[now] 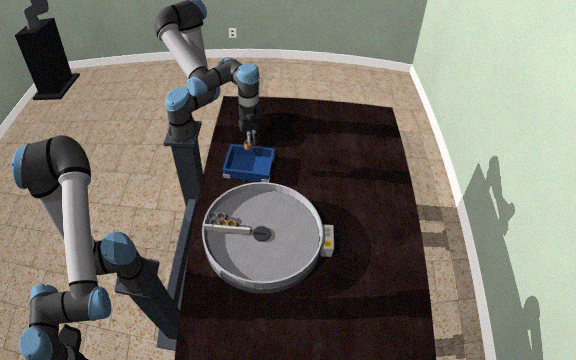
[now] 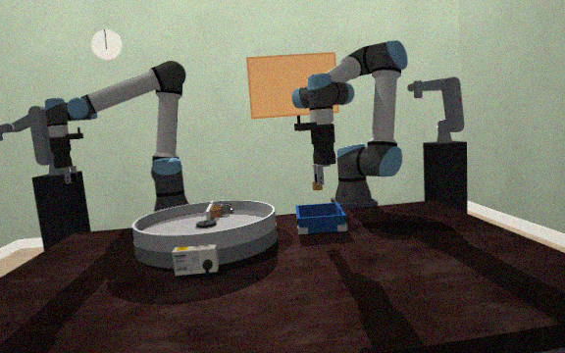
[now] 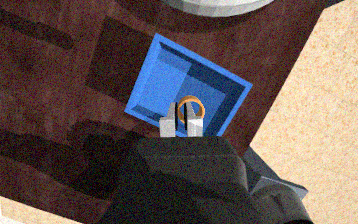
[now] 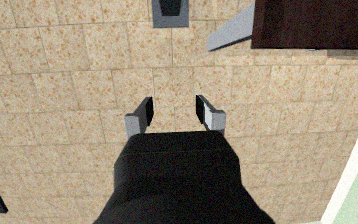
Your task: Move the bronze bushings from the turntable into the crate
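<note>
Right now the blue crate is 130 mm below my left hand, 10 mm to the right of it and 10 mm behind it.
</note>
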